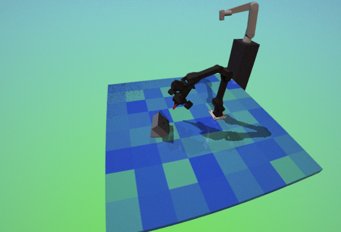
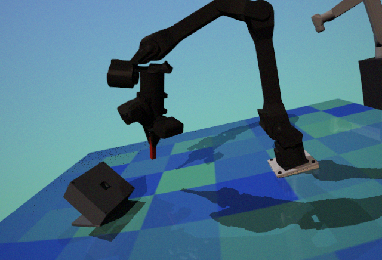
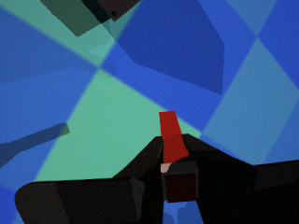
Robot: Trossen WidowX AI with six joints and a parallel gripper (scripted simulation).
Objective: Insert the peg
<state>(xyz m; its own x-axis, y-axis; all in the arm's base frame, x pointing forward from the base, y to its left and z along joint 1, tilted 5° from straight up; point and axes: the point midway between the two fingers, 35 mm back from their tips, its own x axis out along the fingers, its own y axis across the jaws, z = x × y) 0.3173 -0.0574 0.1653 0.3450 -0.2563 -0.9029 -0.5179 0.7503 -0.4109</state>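
My gripper tip is 140 mm short of the dark sloped panel, 100 mm to the right of it and 60 mm above it. From my gripper tip the other things lie so: square-sided peg: 10 mm behind, 20 mm above.
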